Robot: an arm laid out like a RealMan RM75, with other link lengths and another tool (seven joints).
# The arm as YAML. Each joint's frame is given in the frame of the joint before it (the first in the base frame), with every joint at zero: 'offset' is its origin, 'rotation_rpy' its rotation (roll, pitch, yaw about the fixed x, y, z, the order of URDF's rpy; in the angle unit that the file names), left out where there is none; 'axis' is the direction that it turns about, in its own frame. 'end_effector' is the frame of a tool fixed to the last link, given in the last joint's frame.
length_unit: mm
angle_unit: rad
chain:
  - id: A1
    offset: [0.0, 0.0, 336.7]
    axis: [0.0, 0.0, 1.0]
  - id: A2
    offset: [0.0, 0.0, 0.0]
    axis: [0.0, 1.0, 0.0]
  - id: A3
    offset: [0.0, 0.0, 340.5]
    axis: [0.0, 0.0, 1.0]
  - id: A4
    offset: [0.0, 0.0, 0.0]
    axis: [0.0, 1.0, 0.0]
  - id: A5
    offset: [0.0, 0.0, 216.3]
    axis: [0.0, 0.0, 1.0]
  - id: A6
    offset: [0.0, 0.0, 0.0]
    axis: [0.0, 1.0, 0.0]
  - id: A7
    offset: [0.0, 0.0, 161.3]
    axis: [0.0, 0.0, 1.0]
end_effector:
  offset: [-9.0, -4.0, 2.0]
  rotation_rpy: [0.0, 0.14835, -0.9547]
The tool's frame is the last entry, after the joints.
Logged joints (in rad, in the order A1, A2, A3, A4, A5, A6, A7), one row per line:
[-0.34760, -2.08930, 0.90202, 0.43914, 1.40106, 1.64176, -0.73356]
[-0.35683, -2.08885, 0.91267, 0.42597, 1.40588, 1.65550, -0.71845]
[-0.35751, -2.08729, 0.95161, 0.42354, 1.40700, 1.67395, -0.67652]
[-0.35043, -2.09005, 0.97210, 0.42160, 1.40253, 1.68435, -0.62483]
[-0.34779, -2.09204, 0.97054, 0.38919, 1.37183, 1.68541, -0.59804]
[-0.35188, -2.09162, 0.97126, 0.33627, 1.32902, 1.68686, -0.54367]
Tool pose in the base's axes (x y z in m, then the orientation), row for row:
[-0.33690, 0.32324, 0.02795, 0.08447, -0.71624, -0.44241, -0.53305]
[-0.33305, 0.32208, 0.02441, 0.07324, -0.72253, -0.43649, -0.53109]
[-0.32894, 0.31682, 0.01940, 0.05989, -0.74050, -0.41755, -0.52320]
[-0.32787, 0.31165, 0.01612, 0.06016, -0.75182, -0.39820, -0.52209]
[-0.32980, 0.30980, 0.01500, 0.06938, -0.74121, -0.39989, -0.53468]
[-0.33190, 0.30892, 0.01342, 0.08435, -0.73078, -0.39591, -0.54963]
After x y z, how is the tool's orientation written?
As a quaternion, w x y z.
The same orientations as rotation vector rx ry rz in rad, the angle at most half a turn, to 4 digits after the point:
[-2.1366, -1.3198, -1.5901]
[-2.1698, -1.3108, -1.5949]
[-2.2416, -1.2640, -1.5838]
[-2.2755, -1.2052, -1.5802]
[-2.2310, -1.2037, -1.6094]
[-2.1802, -1.1811, -1.6397]

